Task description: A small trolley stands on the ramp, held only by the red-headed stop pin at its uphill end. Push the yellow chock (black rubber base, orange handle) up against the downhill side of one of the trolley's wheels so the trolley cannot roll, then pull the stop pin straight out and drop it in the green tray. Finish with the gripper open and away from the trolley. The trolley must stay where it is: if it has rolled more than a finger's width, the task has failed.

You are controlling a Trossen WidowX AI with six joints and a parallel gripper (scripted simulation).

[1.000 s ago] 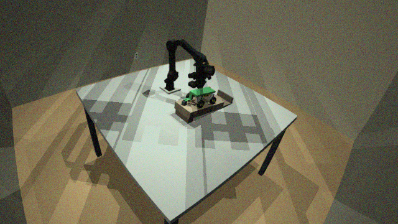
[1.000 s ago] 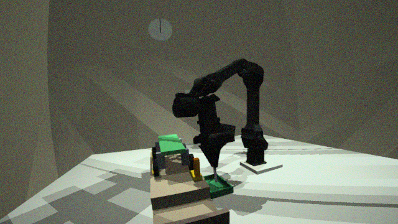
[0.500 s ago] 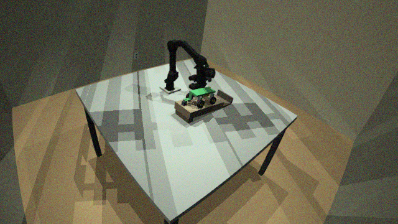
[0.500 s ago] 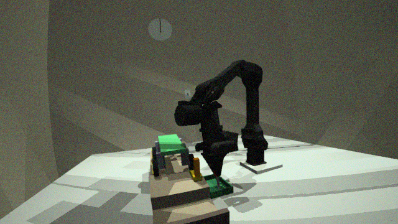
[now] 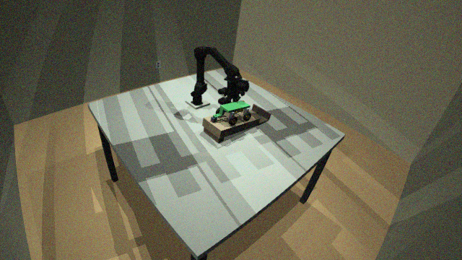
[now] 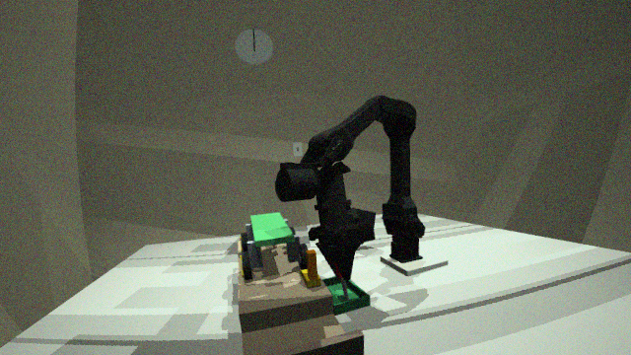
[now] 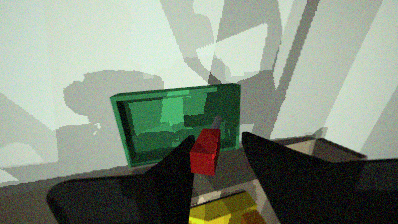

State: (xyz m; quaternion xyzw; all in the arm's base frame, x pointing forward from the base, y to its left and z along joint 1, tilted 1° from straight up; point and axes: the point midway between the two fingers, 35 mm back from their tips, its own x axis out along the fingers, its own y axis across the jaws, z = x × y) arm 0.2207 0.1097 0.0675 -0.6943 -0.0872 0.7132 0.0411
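The red-headed stop pin is 10 mm below my gripper tip. The rest, counted from my gripper tip: green tray: 20 mm to the right, 60 mm below; then yellow chock: 60 mm ahead, 30 mm above; then ramp: 120 mm ahead, 100 mm to the right.
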